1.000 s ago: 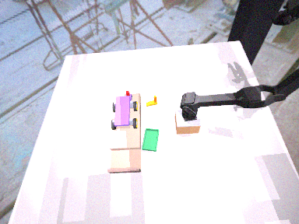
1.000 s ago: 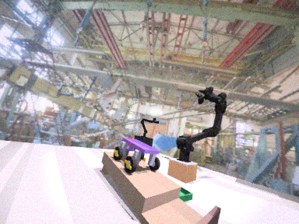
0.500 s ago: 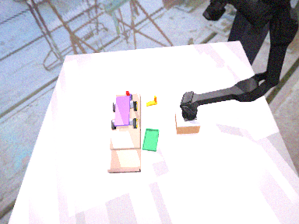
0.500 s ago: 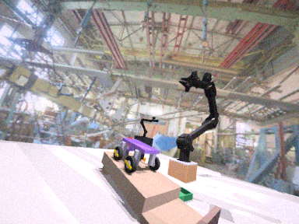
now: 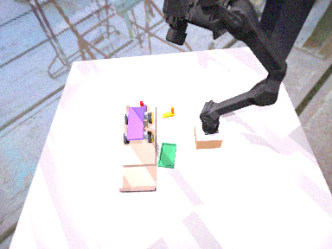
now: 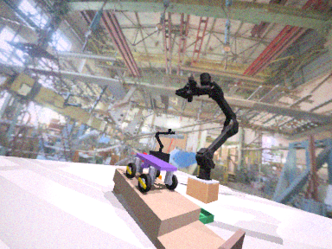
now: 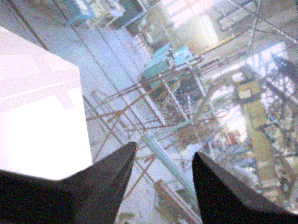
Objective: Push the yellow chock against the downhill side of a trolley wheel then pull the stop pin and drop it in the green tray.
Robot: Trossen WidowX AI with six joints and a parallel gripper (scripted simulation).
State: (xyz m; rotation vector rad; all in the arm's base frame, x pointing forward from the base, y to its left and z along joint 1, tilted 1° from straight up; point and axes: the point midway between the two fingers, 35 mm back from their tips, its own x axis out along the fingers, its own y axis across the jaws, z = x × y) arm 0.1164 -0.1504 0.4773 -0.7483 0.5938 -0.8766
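Right now my gripper tip is 540 mm above the yellow chock, 40 mm short of it and 20 mm to the right of it. From my gripper tip the other things lie so: brown ramp (510 mm below, 200 mm ahead, 140 mm to the left); red-headed stop pin (430 mm below, 160 mm ahead, 30 mm to the left); purple trolley (450 mm below, 200 mm ahead, 130 mm to the left).
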